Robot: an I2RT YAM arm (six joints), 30 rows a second.
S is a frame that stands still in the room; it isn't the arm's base.
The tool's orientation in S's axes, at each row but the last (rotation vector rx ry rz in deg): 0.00 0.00 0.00; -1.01 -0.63 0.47; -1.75 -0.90 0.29; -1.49 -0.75 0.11; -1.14 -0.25 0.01; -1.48 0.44 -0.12; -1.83 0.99 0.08; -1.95 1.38 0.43; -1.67 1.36 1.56; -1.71 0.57 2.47; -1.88 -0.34 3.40; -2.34 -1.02 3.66; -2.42 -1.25 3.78
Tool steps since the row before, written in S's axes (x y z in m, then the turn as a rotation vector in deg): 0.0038 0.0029 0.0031 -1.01 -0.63 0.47; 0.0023 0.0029 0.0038 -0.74 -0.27 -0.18; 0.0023 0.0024 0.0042 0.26 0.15 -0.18; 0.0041 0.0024 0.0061 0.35 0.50 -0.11; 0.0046 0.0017 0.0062 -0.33 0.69 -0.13; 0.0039 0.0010 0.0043 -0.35 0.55 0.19; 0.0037 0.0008 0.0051 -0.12 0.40 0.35; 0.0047 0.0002 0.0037 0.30 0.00 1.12; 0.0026 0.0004 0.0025 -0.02 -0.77 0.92; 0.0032 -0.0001 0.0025 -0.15 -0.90 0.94; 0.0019 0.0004 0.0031 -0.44 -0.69 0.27; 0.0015 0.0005 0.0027 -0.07 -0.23 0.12; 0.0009 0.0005 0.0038 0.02 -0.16 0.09
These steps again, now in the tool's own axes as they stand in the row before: 0.0038 0.0029 0.0031 -1.01 -0.63 0.47; 0.0024 0.0028 0.0038 -0.74 -0.26 -0.18; 0.0024 0.0023 0.0042 0.26 0.15 -0.18; 0.0042 0.0022 0.0061 0.35 0.50 -0.10; 0.0046 0.0016 0.0062 -0.33 0.69 -0.11; 0.0039 0.0009 0.0044 -0.35 0.54 0.20; 0.0036 0.0006 0.0052 -0.13 0.39 0.36; 0.0046 0.0000 0.0038 0.27 -0.04 1.13; 0.0025 0.0003 0.0026 -0.06 -0.80 0.90; 0.0032 -0.0003 0.0025 -0.20 -0.92 0.91; 0.0019 0.0002 0.0031 -0.48 -0.67 0.25; 0.0016 0.0003 0.0027 -0.08 -0.23 0.11; 0.0010 0.0003 0.0038 0.01 -0.16 0.08
